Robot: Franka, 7 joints.
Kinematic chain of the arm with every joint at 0, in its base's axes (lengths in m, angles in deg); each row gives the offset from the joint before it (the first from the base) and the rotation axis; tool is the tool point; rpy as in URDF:
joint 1: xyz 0 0 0.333 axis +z
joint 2: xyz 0 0 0 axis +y
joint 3: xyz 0 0 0.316 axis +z
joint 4: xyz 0.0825 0 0 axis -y
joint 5: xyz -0.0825 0 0.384 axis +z
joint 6: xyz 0 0 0 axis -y
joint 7: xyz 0.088 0 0 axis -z
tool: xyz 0 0 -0.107 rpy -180 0 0
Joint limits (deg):
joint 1: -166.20..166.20
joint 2: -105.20..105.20
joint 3: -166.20..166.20
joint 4: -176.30..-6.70
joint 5: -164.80..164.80
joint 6: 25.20..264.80
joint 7: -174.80..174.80
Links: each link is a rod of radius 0.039 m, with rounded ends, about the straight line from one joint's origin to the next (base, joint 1, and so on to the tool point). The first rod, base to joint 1, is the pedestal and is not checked.
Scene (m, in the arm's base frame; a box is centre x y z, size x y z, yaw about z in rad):
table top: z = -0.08
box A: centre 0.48 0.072 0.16 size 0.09 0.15 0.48 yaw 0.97
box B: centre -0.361 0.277 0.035 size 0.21 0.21 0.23 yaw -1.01
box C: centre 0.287 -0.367 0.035 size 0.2 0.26 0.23 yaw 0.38
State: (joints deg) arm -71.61 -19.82 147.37 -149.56 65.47 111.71 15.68
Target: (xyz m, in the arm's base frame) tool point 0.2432 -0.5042 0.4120
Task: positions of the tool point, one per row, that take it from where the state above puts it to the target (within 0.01 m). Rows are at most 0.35 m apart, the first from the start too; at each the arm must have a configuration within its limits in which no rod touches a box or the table.
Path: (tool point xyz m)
1: 0.2792 0.3790 0.2280
2: 0.4977 0.2573 0.3724
3: 0.6038 0.0025 0.5328
4: 0.5345 -0.2921 0.6834
5: 0.3011 -0.5117 0.8065
6: -0.0139 -0.5738 0.8961
7: 0.0641 -0.6109 0.7801
8: 0.1391 -0.6100 0.6556
9: 0.2016 -0.5728 0.5303
10: 0.2433 -0.5042 0.4120

